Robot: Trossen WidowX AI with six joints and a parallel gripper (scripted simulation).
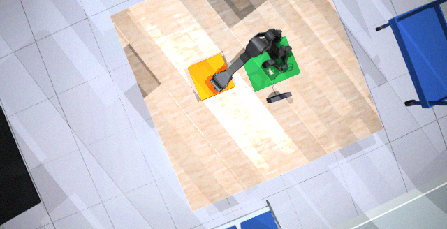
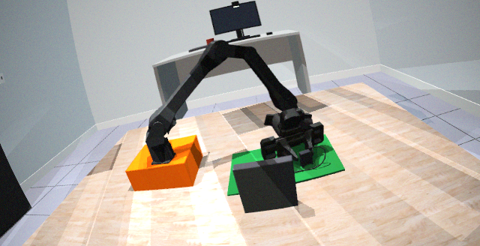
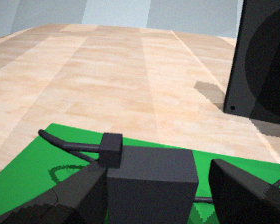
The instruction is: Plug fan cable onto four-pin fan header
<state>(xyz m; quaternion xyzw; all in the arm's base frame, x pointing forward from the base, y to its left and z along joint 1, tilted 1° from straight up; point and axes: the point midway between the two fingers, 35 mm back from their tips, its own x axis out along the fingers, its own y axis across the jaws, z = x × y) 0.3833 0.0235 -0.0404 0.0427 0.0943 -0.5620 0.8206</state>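
Now: the green board 60 mm behind my gripper tip, 50 mm to the left of it and 50 mm below it. The rest, counted from my gripper tip: black plug: 10 mm to the left, 10 mm below; dark square fan: 80 mm behind, 140 mm to the right, 20 mm above.
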